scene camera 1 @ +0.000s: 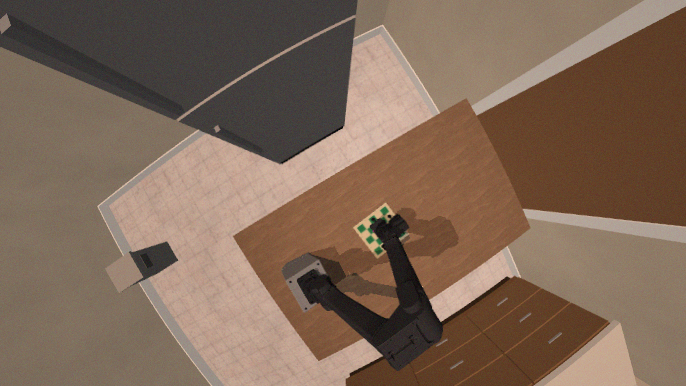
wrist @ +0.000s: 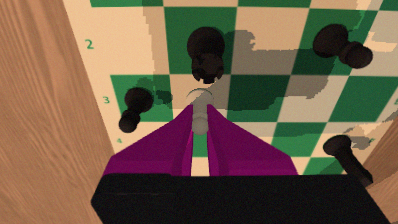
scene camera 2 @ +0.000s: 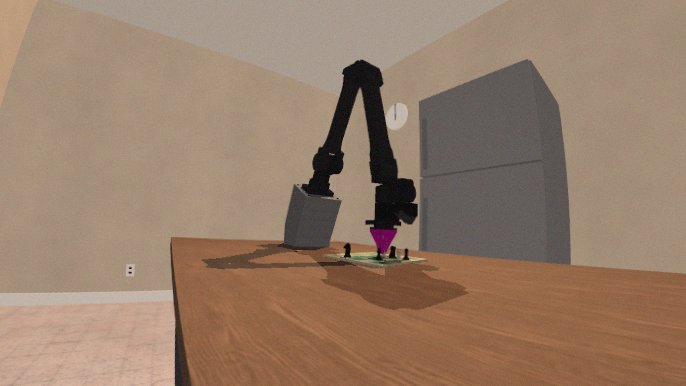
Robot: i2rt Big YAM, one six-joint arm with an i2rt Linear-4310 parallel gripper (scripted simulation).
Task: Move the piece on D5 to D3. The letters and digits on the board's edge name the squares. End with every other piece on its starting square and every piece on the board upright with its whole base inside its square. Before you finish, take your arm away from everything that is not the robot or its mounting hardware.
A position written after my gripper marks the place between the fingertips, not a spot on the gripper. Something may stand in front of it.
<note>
I see my gripper [wrist: 200, 112], a pawn [wrist: 199, 98] and a chessboard [scene camera 1: 363, 229].
The chessboard also shows in the wrist view [wrist: 274, 86].
</note>
